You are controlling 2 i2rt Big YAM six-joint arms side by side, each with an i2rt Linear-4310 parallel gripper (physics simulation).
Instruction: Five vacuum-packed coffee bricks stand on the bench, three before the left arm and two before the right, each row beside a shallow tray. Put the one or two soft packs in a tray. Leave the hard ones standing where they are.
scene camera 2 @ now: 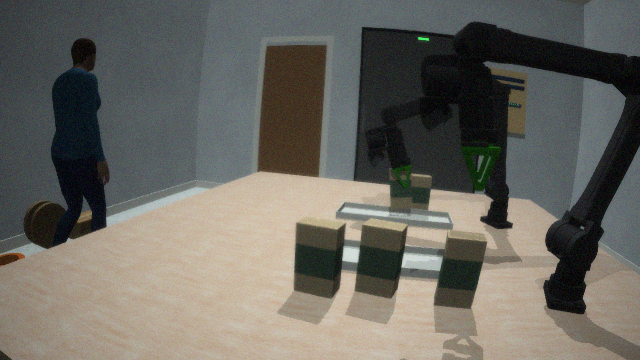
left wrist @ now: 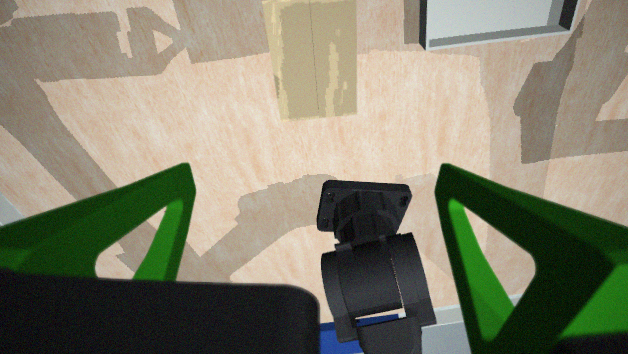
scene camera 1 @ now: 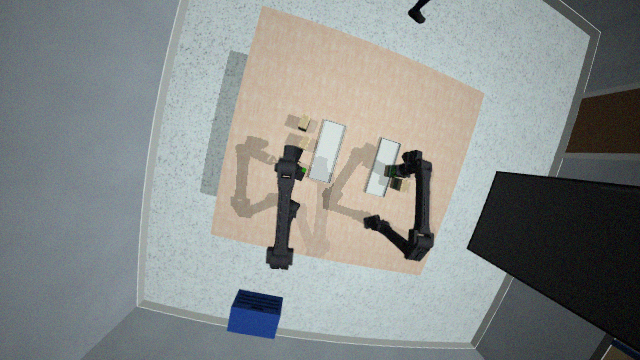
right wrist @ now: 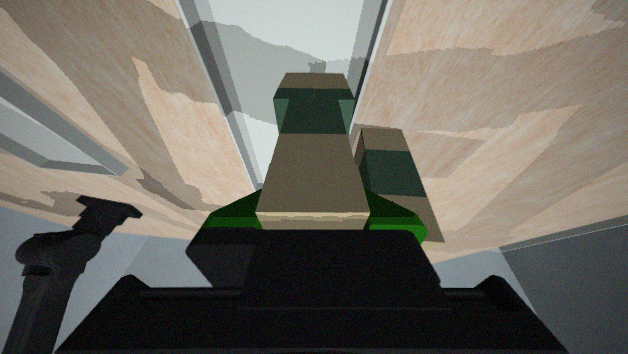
In view: the left gripper (scene camera 2: 478,184), the right gripper (right wrist: 313,177), a shallow tray (scene camera 2: 348,210) and a shallow tray (scene camera 2: 419,262).
The left gripper is seen too in the left wrist view (left wrist: 315,176).
